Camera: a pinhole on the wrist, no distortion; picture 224 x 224 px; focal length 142.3 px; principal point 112.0 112.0 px. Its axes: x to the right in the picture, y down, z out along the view. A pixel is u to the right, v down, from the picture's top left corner.
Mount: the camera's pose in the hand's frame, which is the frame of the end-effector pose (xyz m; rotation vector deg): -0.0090 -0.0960 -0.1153 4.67 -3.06 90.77
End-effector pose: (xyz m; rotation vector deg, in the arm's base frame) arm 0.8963 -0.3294 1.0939 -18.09 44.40 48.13
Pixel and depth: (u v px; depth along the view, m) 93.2 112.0 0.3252
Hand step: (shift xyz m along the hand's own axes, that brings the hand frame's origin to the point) -0.0024 -0.1666 0.2050
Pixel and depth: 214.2 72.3 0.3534
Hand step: 0.0926 0.1282 0.2568
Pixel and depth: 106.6 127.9 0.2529
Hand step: -0.0325 -0.1276 0.1363
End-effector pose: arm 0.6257 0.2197 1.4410 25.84 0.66 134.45
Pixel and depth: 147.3 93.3 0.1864
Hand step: 0.0183 -0.0655 0.0739
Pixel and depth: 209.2 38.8 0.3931
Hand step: 0.1967 0.1410 0.2958
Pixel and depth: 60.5 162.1 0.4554
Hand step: -0.1586 -0.3016 0.3270
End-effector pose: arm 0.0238 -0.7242 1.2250 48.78 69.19 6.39
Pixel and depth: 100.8 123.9 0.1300
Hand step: -0.0173 -0.1175 0.0135
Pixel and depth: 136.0 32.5 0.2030
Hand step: 0.1077 -0.0775 0.0879
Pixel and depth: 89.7 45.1 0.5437
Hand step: 0.2577 -0.2235 0.4146
